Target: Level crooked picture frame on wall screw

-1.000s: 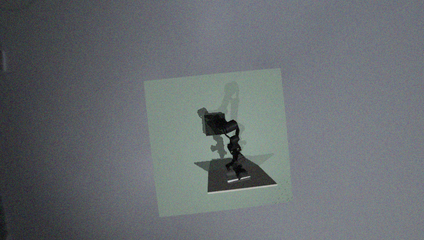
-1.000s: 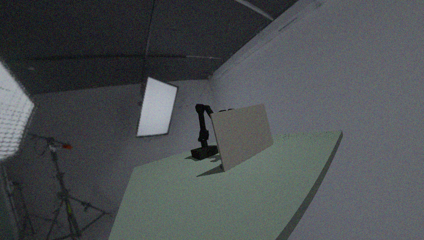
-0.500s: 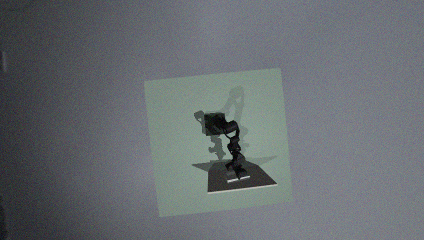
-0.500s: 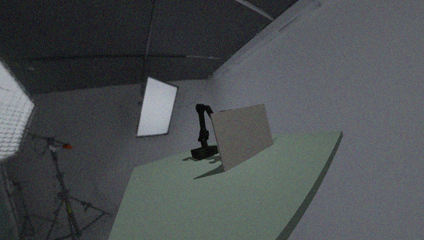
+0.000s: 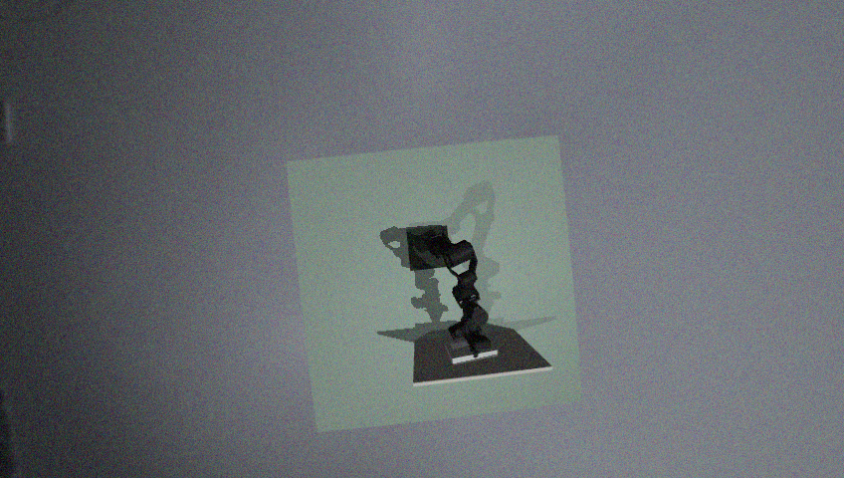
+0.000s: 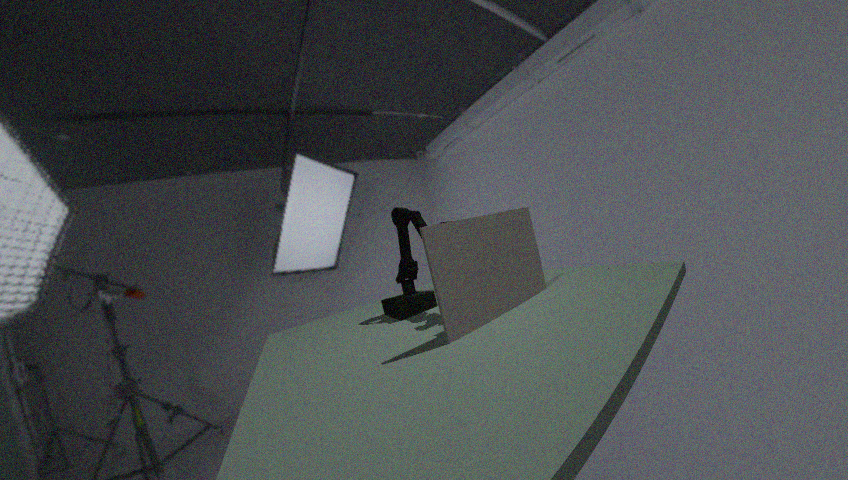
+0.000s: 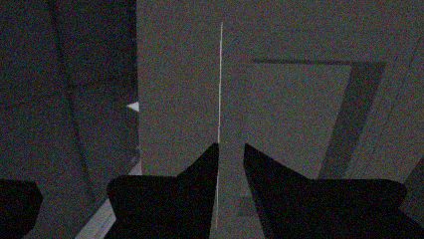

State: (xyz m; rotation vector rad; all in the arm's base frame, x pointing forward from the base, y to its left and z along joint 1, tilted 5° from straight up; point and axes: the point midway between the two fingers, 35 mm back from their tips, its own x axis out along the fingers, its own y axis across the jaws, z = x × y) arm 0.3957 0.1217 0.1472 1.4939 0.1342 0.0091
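The wall board is 20 mm ahead of my gripper tip, 10 mm to the left of it and 70 mm below it.
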